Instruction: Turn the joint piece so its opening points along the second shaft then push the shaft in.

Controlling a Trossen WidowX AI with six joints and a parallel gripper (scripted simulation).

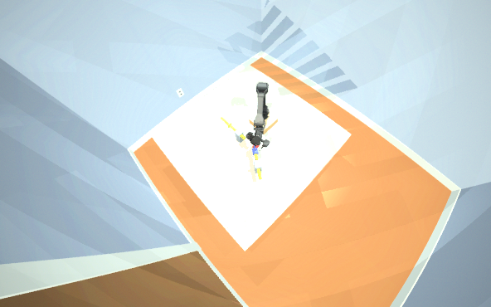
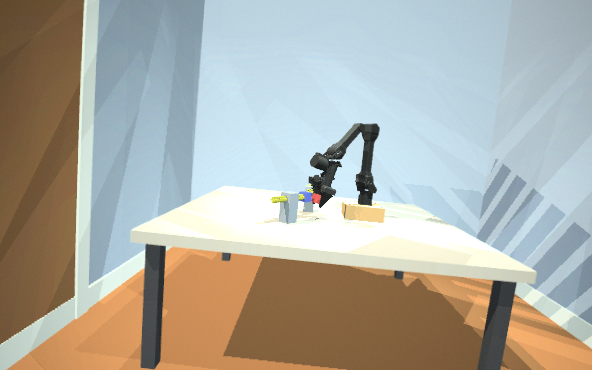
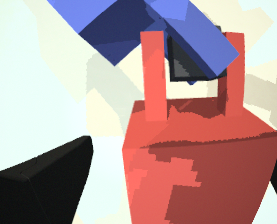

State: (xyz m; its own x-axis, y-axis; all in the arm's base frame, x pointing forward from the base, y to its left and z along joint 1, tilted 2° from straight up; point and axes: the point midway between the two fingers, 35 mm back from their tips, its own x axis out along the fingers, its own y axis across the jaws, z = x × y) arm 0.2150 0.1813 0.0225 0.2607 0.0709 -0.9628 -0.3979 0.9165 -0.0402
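Now: the joint piece 30 mm above my gripper tip.
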